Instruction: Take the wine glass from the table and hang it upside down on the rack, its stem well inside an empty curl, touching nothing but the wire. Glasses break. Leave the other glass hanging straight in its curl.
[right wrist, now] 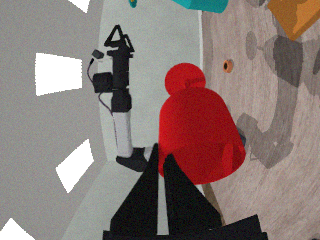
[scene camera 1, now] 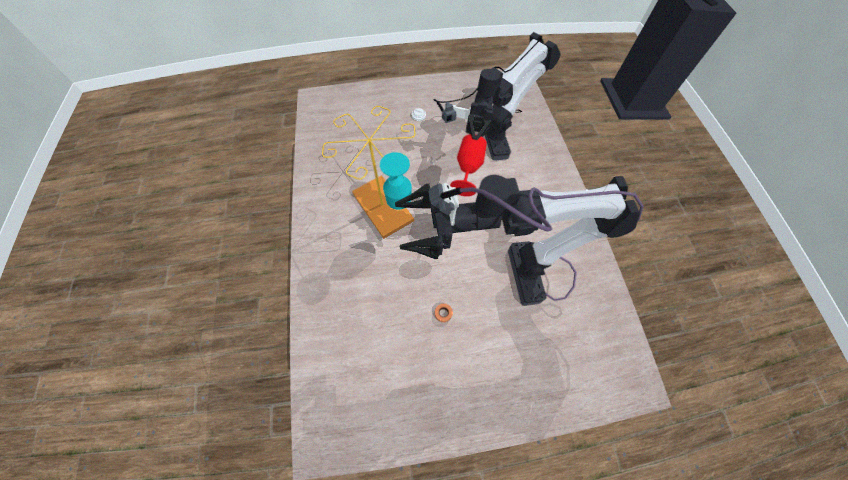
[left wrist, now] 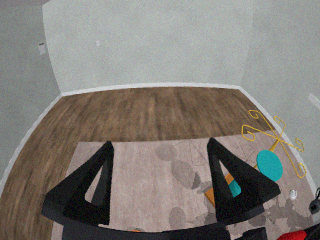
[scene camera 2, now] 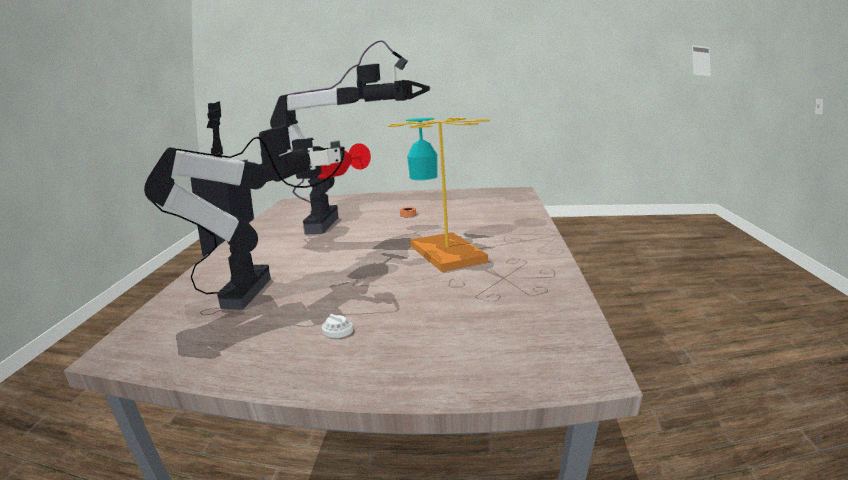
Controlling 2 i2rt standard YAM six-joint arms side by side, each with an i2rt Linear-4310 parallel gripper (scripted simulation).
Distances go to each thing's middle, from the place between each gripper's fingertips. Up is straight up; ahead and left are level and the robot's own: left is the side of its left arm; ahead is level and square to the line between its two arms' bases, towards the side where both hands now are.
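Labels:
The red wine glass (right wrist: 198, 116) is 4 cm below my right hand (scene camera 2: 327, 150), 8 cm to the left of it and 3 cm ahead of it. Counting from that same right hand, there's a teal glass (scene camera 1: 397, 186) that's 1 cm below, 23 cm ahead and 12 cm to the left, and a yellow wire rack (scene camera 2: 445, 255) that's 12 cm below, 30 cm ahead and 3 cm to the left.
As for my left gripper (scene camera 1: 397, 225), it's now 180 mm above the red wine glass, 260 mm to the left of it and 190 mm past it. From my left hand, the teal glass is 150 mm below, 220 mm to the right and 10 mm ahead, and the yellow wire rack is 260 mm below, 310 mm to the right and 80 mm ahead.

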